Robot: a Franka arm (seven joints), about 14 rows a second.
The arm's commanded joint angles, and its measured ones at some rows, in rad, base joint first. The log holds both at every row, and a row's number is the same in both.
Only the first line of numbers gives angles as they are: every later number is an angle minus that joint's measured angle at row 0.
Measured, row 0: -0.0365 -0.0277 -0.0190 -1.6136 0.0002 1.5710 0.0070
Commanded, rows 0 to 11: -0.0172 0.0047 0.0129 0.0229 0.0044 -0.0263 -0.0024; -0.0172 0.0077 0.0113 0.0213 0.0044 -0.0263 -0.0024; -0.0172 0.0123 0.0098 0.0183 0.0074 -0.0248 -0.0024; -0.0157 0.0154 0.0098 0.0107 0.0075 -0.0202 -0.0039; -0.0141 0.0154 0.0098 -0.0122 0.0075 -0.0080 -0.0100; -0.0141 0.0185 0.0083 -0.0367 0.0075 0.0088 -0.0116; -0.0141 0.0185 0.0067 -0.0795 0.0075 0.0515 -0.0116; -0.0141 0.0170 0.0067 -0.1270 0.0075 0.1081 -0.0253; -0.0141 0.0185 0.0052 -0.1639 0.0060 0.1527 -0.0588; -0.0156 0.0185 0.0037 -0.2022 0.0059 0.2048 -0.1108; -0.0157 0.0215 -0.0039 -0.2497 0.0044 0.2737 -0.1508; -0.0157 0.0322 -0.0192 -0.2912 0.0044 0.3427 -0.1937
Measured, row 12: -0.0019 0.0421 -0.0065 -0.2075 0.0007 0.2432 -0.1106
